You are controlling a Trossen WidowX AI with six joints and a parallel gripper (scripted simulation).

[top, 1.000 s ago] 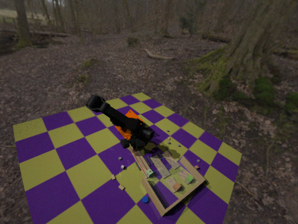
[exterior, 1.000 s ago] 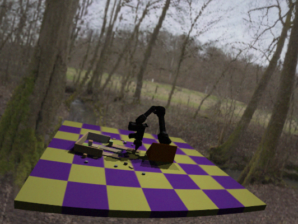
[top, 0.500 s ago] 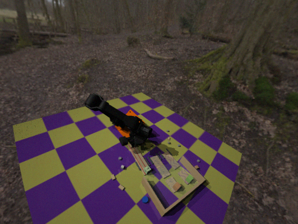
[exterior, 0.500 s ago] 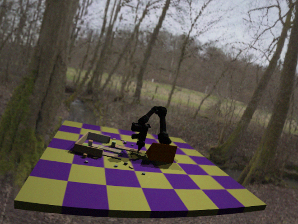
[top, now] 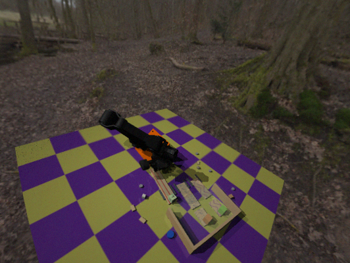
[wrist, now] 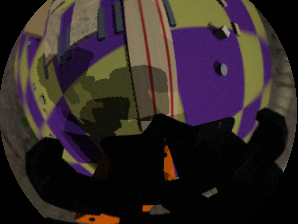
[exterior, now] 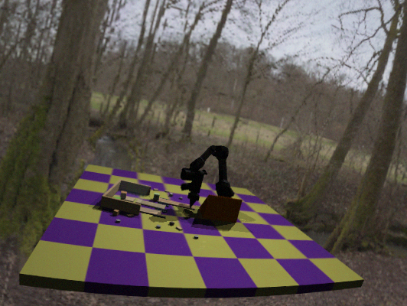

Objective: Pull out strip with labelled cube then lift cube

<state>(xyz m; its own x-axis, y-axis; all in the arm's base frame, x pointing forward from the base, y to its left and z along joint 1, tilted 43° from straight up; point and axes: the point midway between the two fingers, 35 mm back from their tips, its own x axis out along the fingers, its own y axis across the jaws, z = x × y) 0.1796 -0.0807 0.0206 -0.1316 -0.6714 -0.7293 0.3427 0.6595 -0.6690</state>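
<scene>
Now: gripper tip 9 cm short of the strip and 3 cm to the left of it. The rest, counted from my gripper tip: blue disc: 29 cm ahead, 20 cm to the right; then labelled cube: 19 cm ahead, 7 cm to the right, 2 cm above.
</scene>
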